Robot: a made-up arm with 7 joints.
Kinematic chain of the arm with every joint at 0, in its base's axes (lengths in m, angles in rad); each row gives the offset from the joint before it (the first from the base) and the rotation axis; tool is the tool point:
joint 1: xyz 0 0 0.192 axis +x
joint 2: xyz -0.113 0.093 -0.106 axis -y
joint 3: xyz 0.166 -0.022 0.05 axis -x
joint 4: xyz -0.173 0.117 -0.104 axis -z
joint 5: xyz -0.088 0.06 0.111 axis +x
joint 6: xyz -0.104 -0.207 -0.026 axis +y
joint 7: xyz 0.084 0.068 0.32 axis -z
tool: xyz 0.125 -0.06 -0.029
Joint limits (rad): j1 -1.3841..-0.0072 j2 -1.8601..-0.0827 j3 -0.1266..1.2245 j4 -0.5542..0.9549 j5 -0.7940..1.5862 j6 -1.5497..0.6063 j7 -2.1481..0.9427
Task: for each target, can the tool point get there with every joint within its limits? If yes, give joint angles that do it. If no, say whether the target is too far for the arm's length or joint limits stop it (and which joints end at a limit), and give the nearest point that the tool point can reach.
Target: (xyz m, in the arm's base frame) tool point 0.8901 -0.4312 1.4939
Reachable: no: too far | nearest point 0.2154 -0.0086 0.5460 | short by 1.238 m
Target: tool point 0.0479 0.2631 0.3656
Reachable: yes | joints -0.2906 -0.3579 0.0082 0.6771 -0.5445 0.0038 -0.0452
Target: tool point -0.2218 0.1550 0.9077
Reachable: no: joint limits stop it (at a limit: joint 1, joint 3, joint 5, joint 6) | nearest point -0.1918 0.1659 0.6807 | short by 0.229 m
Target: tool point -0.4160 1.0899 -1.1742
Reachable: no: too far | nearest point -0.3213 0.4386 -0.3578 | short by 1.049 m
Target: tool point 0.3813 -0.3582 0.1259
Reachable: no: joint limits stop it (at a limit: joint 1, joint 2, joint 3, joint 4) | nearest point 0.2603 -0.2165 0.1051 | short by 0.187 m
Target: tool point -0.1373 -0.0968 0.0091
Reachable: yes | joints -0.1798 -0.4461 0.4105 0.3642 1.3504 0.3850 0.3178
